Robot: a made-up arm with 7 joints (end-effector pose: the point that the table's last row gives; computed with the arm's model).
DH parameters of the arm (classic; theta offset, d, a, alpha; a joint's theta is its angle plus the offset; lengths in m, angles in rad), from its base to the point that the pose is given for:
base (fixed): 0 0.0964 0.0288 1.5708
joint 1: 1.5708 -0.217 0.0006 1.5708
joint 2: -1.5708 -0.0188 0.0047 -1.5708
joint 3: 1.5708 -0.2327 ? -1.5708
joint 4: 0 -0.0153 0.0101 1.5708
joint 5: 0 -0.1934 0.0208 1.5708
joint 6: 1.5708 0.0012 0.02 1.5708
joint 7: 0 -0.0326 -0.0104 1.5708
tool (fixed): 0 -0.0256 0 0
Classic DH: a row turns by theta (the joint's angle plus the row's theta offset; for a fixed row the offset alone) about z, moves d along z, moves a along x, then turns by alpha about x.
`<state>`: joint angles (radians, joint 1 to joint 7).
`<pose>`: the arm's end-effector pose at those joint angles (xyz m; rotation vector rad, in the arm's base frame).
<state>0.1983 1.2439 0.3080 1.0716 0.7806 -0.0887 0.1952</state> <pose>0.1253 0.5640 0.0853 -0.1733 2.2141 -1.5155</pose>
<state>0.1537 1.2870 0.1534 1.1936 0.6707 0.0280 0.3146</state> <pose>0.1532 0.5402 0.0916 -0.2104 2.6649 -1.5178</pose>
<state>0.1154 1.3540 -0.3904 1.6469 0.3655 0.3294 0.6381</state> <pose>0.2001 0.4286 0.0345 0.0711 -2.0423 0.6927</pose>
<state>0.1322 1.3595 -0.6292 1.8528 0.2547 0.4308 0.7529</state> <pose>0.1872 0.3770 0.0029 -0.0401 -1.7469 0.4586</pose>
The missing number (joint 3, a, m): 0.0243
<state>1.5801 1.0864 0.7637 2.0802 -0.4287 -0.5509 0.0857</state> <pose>-0.0069 0.4012 0.1398 0.1314 0.7518 0.7120</pose>
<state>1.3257 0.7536 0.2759 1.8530 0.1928 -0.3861 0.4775</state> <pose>0.1348 0.4031 0.1909 1.1343 1.5314 -0.1349</pose>
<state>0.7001 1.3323 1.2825 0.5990 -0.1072 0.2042 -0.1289</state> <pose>-0.0016 0.6134 0.0797 -0.9155 0.9448 -1.1477</pose>
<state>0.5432 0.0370 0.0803 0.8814 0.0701 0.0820 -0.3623</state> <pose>0.2823 0.2883 -0.1492 -0.7212 2.0028 -2.1050</pose>
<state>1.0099 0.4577 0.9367 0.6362 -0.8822 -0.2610 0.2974</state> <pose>0.2857 0.4658 -0.0414 -0.4774 2.2433 -1.4368</pose>
